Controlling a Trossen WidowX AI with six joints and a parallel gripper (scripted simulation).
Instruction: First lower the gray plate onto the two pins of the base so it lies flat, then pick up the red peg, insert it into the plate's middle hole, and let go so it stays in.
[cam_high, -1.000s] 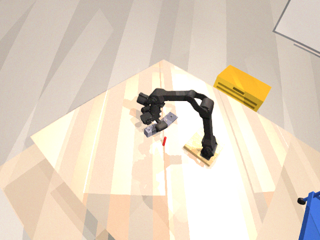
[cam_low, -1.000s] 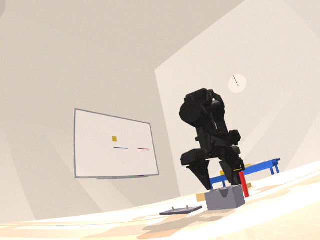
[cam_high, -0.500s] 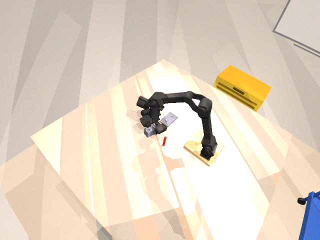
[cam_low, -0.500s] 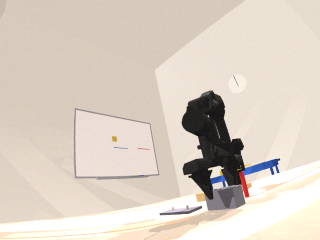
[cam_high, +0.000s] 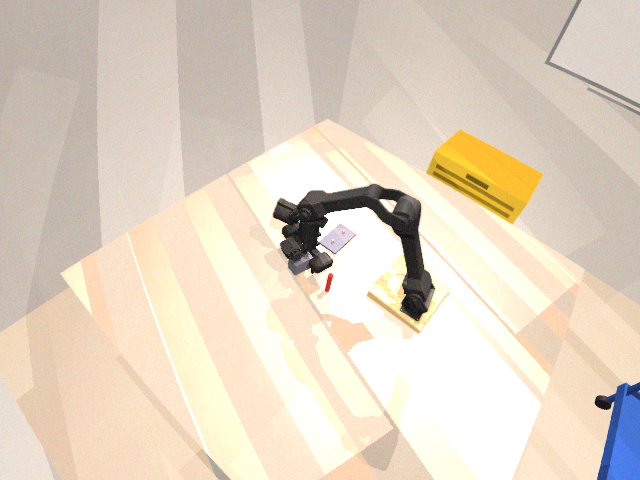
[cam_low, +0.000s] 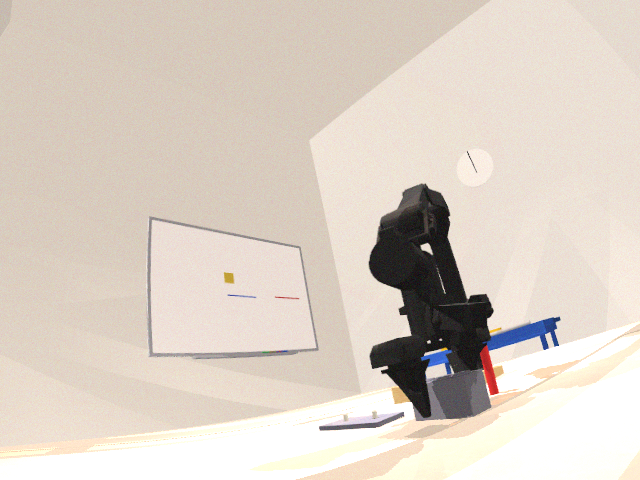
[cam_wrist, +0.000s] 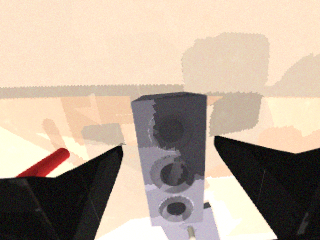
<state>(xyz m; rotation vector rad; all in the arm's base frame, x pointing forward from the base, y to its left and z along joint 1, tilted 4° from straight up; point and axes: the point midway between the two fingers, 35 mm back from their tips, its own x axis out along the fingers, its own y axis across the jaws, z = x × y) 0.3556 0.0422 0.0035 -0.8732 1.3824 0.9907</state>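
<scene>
My gripper tip is 30 mm below the gray plate. Round my gripper tip: dark base: 30 mm behind, 160 mm to the right; then red peg: 110 mm behind, 40 mm to the left, 30 mm above.
</scene>
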